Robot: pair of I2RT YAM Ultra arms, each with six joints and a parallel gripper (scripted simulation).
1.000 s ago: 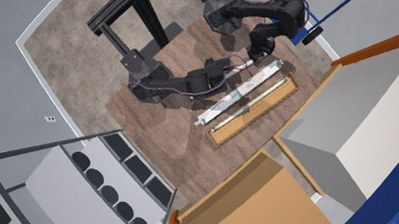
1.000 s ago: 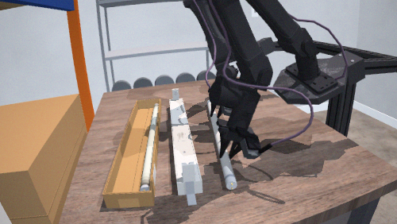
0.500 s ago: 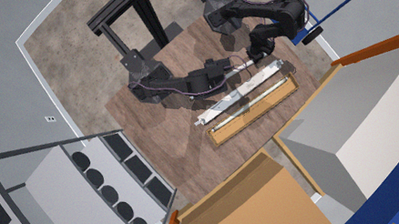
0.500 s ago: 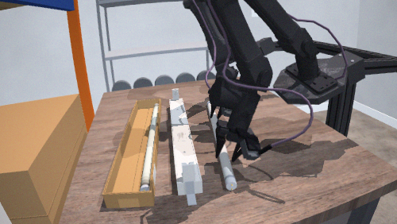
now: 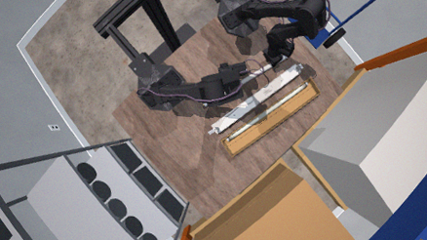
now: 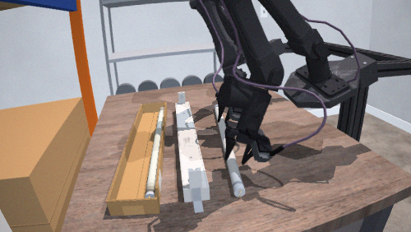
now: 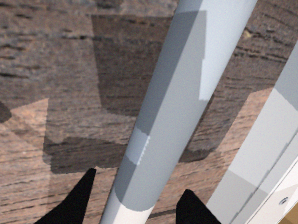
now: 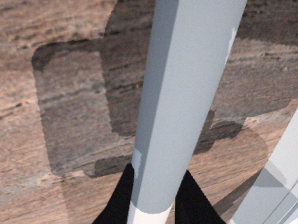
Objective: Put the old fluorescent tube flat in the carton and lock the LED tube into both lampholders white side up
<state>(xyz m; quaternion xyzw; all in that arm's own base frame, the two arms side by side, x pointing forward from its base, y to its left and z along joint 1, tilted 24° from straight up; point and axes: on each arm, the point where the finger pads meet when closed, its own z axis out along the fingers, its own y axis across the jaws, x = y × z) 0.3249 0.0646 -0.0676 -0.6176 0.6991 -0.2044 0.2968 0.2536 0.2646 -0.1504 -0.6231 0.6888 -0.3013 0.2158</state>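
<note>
Right now the LED tube is 30 mm behind my left hand, 170 mm to the right of it and 20 mm below it. From my left hand the other things lie so: old fluorescent tube: 190 mm ahead, 210 mm to the right, 10 mm below; then carton: 220 mm ahead, 220 mm to the right, 10 mm below; then grey light fixture: 90 mm ahead, 210 mm to the right, 30 mm above.
My right gripper is now 120 mm to the right of the LED tube, 30 mm short of it and 10 mm above it. Round my right hand: old fluorescent tube: 250 mm ahead, 70 mm to the left; then carton: 280 mm ahead, 70 mm to the left; then grey light fixture: 150 mm ahead, 80 mm to the left, 30 mm above.
</note>
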